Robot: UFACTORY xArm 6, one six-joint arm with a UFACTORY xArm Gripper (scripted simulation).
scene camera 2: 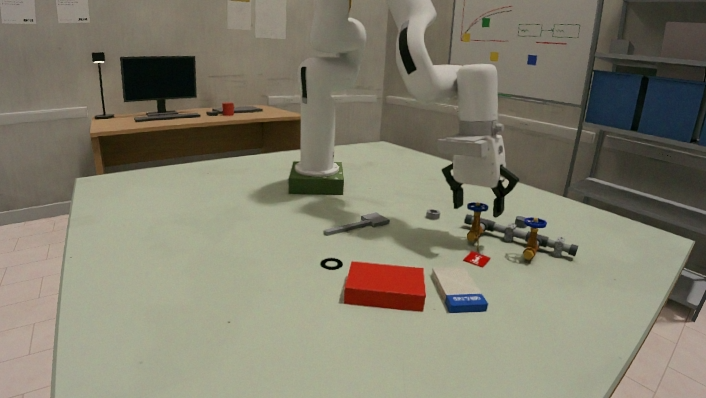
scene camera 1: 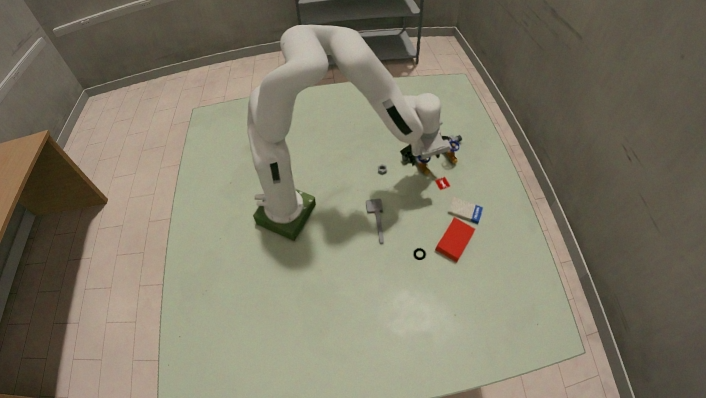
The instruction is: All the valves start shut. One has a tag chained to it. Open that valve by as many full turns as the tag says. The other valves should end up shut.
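Scene camera 2 shows a red box, and so does scene camera 1. A spot on the red box (scene camera 2: 380, 276) is the same spot as (scene camera 1: 455, 239).
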